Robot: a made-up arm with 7 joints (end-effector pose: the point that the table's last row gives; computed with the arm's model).
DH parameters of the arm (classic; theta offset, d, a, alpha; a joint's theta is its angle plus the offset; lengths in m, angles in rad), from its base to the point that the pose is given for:
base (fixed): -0.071 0 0 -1.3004
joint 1: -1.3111 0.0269 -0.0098 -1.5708
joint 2: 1.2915 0 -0.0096 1.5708
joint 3: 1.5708 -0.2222 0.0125 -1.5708
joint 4: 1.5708 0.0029 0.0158 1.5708
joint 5: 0 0.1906 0 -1.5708
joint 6: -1.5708 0 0.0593 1.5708
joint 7: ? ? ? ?
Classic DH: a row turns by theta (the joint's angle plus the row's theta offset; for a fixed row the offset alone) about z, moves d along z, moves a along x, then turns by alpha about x.
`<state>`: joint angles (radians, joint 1 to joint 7).
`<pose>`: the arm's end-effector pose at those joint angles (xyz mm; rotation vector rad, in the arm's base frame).
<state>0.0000 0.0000 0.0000 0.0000 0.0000 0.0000 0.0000</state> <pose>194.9 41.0 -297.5 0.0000 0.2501 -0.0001</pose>
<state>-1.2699 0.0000 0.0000 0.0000 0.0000 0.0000 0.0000</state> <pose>340.0 -75.0 83.0 -0.0427 -0.9732 -0.3395</pose>
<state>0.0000 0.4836 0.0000 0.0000 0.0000 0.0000 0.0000</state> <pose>203.1 150.3 -265.4 0.4811 0.2451 -0.0606</pose>
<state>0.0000 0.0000 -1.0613 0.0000 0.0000 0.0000 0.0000</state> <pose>67.0 -189.5 -264.8 -0.1326 0.2261 -1.0557</pose>
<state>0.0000 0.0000 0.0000 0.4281 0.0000 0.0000 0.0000</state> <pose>141.3 41.0 -389.4 0.0001 0.6782 -0.0001</pose>
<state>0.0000 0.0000 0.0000 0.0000 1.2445 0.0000 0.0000</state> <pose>194.9 41.0 -297.5 1.2377 0.2168 -0.1557</pose>
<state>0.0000 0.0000 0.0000 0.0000 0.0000 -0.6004 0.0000</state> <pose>193.1 41.0 -262.4 0.0000 -0.3503 -0.0001</pose>
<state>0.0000 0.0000 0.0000 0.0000 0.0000 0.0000 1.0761</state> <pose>194.9 41.0 -297.5 0.1345 0.2254 1.0701</pose>
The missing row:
joint 7: 0 0 0 0
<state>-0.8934 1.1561 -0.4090 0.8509 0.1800 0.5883 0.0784</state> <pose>314.6 351.9 -82.1 1.2868 0.7764 0.7384</pose>
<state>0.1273 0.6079 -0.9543 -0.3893 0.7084 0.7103 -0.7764</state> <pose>65.6 -11.1 -289.6 0.9567 0.9718 -1.4136</pose>
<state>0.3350 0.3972 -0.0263 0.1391 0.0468 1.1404 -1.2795</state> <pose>8.1 175.9 -358.4 -0.7628 1.7855 -0.6330</pose>
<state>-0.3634 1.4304 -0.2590 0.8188 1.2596 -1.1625 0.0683</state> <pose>192.2 373.7 -120.8 1.9294 0.4417 -1.3796</pose>
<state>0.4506 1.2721 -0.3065 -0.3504 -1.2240 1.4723 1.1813</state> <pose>23.0 194.7 -227.0 1.3555 1.8442 0.2353</pose>
